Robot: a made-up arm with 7 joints.
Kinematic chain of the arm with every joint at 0, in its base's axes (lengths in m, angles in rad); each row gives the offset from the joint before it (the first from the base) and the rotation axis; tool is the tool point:
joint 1: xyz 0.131 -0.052 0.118 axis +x
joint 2: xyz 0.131 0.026 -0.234 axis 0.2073 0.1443 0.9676
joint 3: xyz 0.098 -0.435 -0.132 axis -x
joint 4: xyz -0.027 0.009 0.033 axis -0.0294 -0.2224 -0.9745
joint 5: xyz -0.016 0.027 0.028 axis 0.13 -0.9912 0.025
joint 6: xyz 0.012 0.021 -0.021 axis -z
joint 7: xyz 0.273 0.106 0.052 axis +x
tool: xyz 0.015 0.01 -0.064
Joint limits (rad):
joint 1: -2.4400..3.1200
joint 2: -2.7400..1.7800
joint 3: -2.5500..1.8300
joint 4: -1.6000..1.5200
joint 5: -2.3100..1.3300
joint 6: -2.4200..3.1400
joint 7: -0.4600..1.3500
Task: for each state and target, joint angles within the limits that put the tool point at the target. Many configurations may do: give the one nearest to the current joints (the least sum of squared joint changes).
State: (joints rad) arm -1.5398 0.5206 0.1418 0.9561 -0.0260 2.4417 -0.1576
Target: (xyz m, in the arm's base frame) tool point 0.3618 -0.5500 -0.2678
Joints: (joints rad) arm -0.5574 0.8011 0.3931 1.3276 0.2833 2.8936 -0.2173
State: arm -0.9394 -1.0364 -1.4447 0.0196 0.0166 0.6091 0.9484
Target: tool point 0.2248 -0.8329 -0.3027
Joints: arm -0.1187 -0.4077 -1.8280 0.5630 0.6496 0.7796 1.1502
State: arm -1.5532 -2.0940 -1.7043 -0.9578 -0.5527 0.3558 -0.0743
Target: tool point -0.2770 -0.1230 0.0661
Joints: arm -1.6071 -2.1120 -1.9968 -0.7178 -0.0853 0.5232 -0.1098
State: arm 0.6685 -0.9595 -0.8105 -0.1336 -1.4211 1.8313 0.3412
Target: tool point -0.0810 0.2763 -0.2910
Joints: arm 1.1302 -1.6165 -1.2951 -0.2994 -1.3009 1.1716 0.3748
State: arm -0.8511 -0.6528 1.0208 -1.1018 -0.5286 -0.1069 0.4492
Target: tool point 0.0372 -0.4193 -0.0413
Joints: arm -1.0552 -0.5546 0.3309 -1.3847 -0.0125 -0.4138 0.5547
